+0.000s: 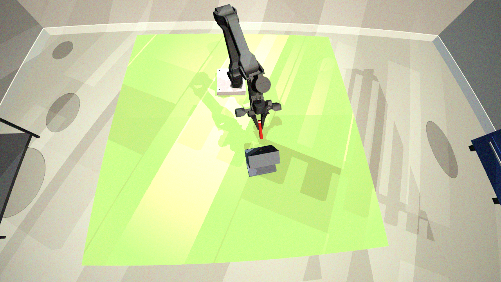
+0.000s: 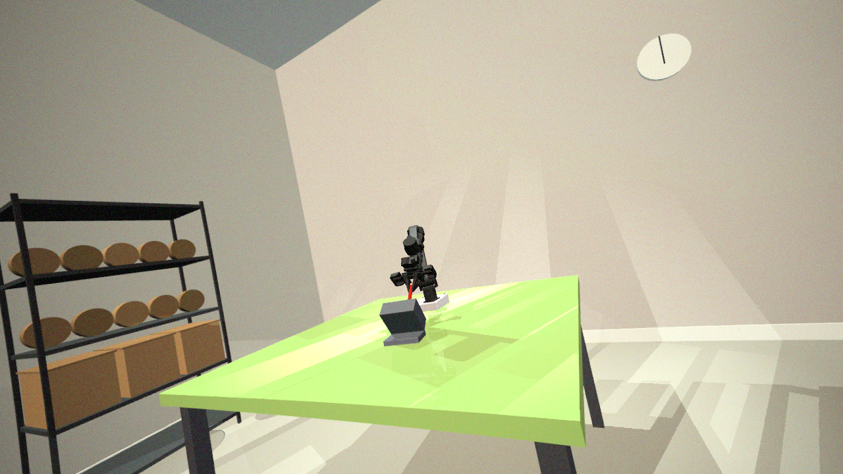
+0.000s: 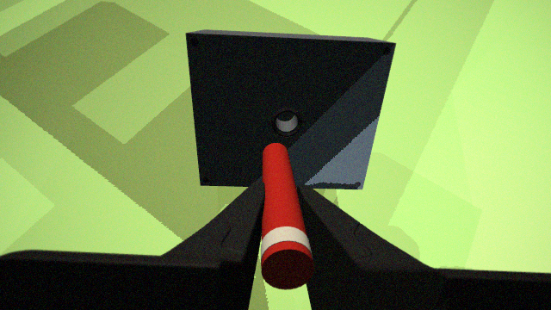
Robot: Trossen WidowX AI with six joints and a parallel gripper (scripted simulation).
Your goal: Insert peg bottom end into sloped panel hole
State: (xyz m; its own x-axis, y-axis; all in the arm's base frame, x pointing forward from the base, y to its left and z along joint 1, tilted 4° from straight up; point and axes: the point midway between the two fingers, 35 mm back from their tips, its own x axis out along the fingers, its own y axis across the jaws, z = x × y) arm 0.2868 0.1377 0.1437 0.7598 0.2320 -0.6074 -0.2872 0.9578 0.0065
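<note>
Now: the grey sloped panel block 9 cm ahead of my gripper tip, 7 cm below it and 2 cm to the left of it. The rest, counted from my gripper tip: red peg (1 cm behind, 1 cm above).
</note>
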